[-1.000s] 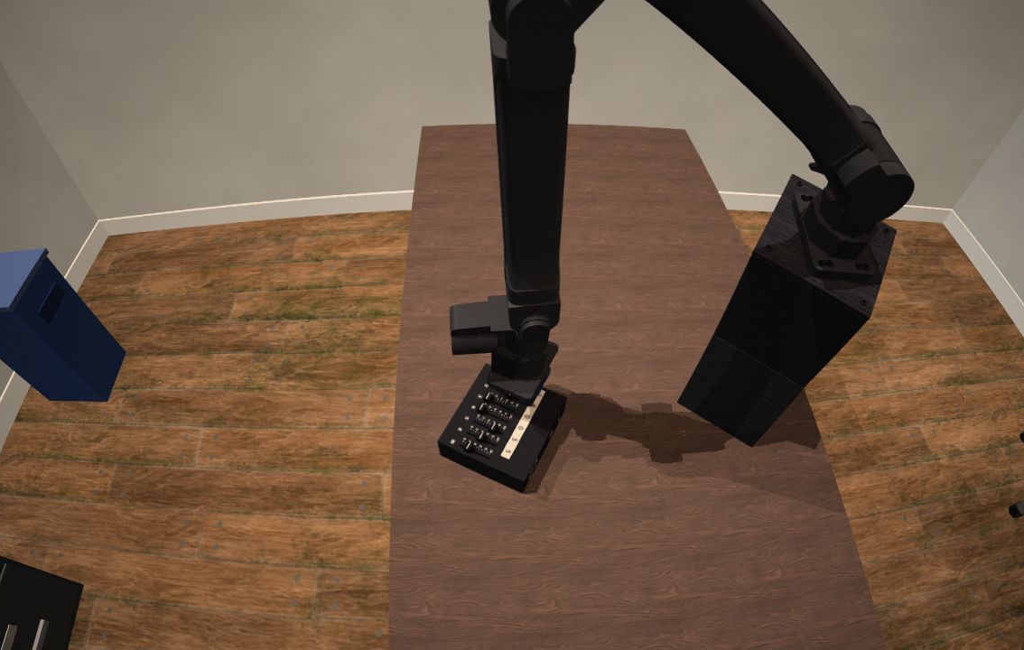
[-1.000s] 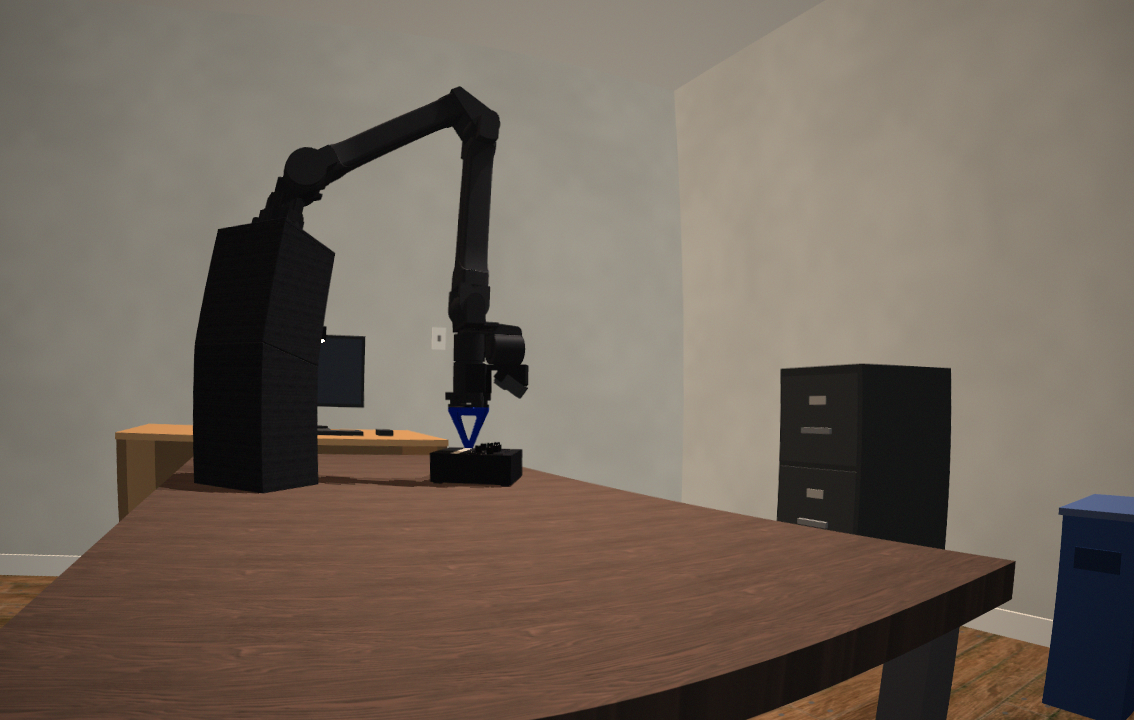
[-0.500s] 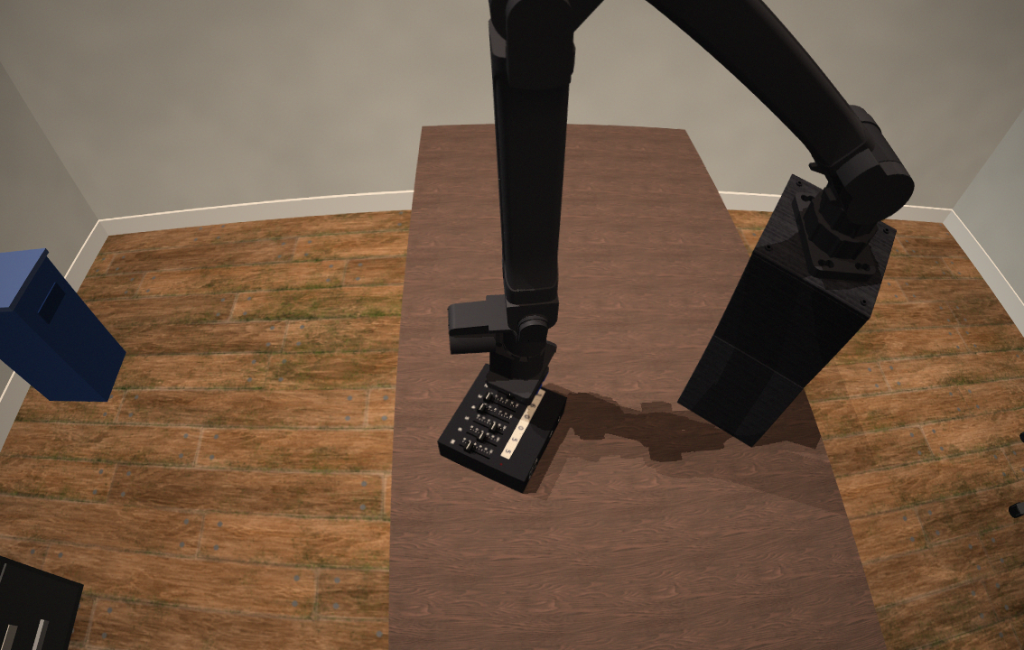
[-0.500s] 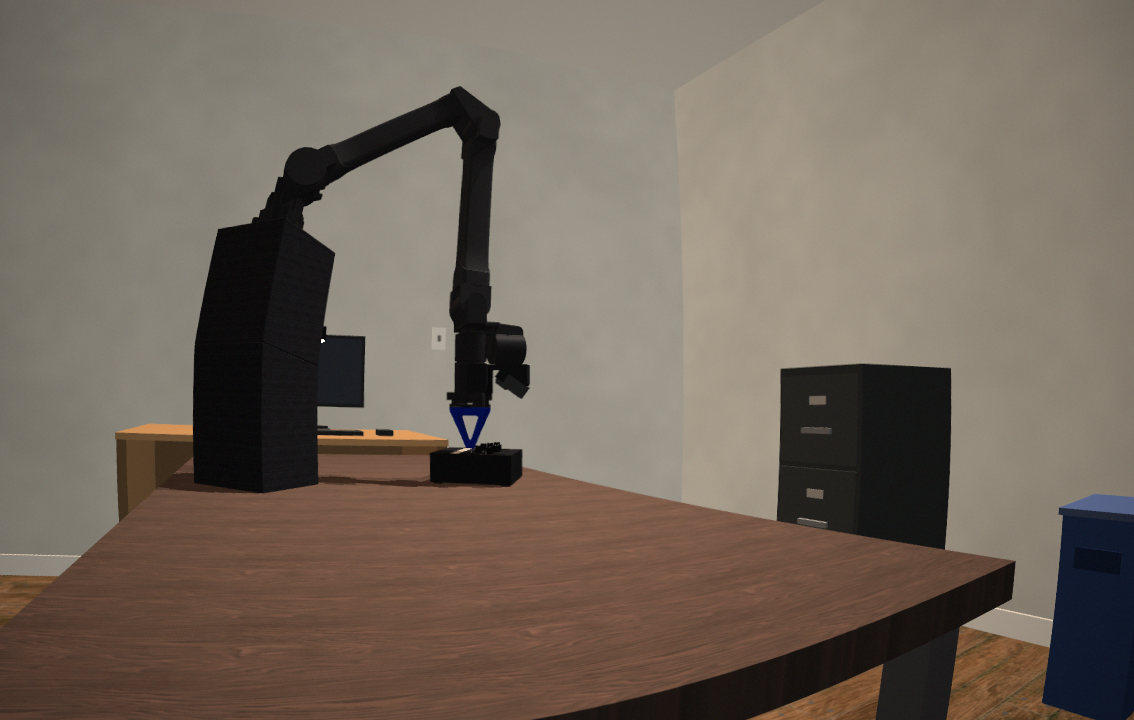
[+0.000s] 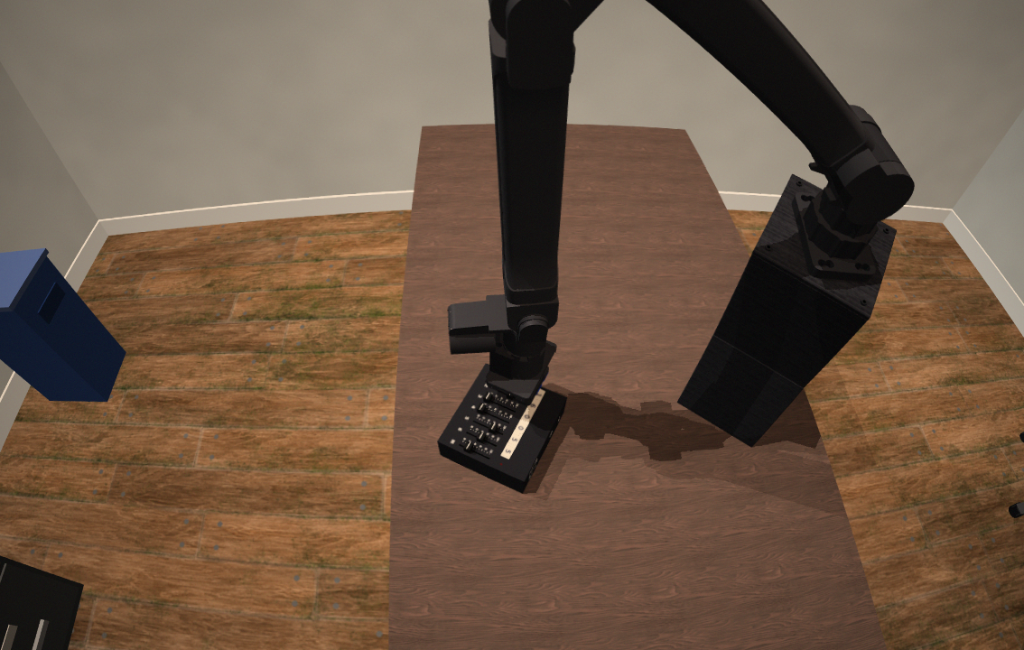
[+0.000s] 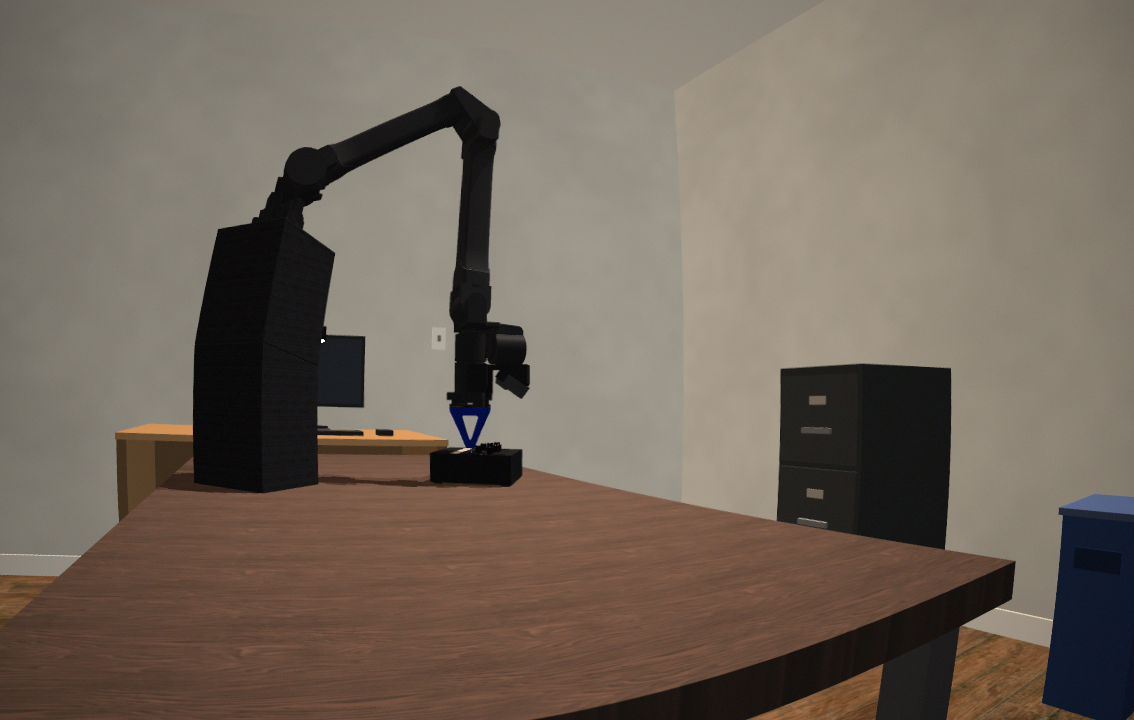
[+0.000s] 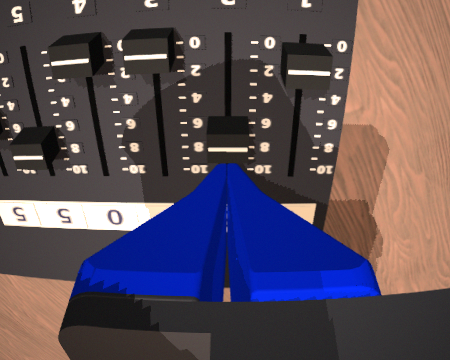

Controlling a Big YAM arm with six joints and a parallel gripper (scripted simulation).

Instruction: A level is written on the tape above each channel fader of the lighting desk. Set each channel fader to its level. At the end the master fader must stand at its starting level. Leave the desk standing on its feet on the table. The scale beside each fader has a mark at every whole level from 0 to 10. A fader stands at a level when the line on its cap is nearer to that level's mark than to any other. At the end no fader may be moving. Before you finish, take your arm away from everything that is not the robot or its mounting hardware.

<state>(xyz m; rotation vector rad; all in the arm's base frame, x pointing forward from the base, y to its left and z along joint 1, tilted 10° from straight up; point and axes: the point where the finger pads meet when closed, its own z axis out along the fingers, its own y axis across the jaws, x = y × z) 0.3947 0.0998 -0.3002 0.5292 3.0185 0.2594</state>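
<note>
Now: hand 10 mm to the left of the fader 2, 10 mm short of it and 10 mm above it. Round my hand: fader 4: 60 mm ahead, 30 mm to the left, 10 mm below; fader 1: 30 mm to the right, 30 mm ahead, 10 mm below; fader 3: 50 mm ahead, 10 mm to the left, 10 mm below.
</note>
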